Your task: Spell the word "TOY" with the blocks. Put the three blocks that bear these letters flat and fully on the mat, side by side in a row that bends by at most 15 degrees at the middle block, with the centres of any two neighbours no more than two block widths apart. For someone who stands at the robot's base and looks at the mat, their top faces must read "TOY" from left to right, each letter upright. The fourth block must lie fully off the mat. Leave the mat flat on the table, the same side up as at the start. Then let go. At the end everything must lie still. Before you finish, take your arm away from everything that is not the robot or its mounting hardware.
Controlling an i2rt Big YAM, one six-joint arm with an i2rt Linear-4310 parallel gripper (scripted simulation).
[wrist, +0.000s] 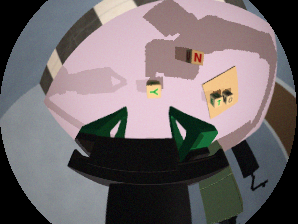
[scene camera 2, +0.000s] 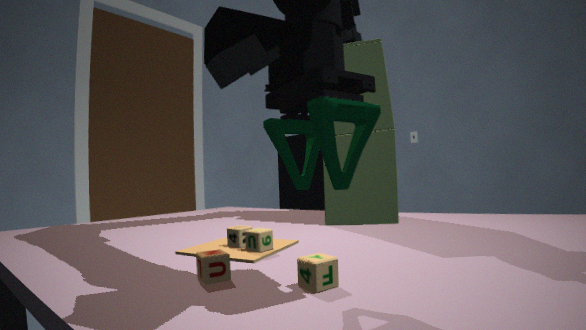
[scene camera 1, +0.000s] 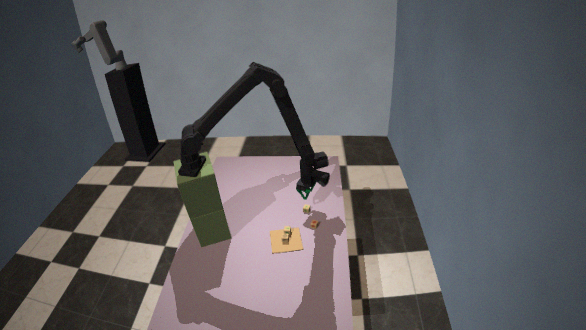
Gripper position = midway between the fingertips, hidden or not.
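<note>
My own gripper [scene camera 2: 320, 189] is visible to me, in the wrist view [wrist: 148, 110] too. There is a letter block [scene camera 2: 318, 272] here. And I see a tan mat [scene camera 2: 236, 254], which the wrist view [wrist: 228, 80] shows as well.
</note>
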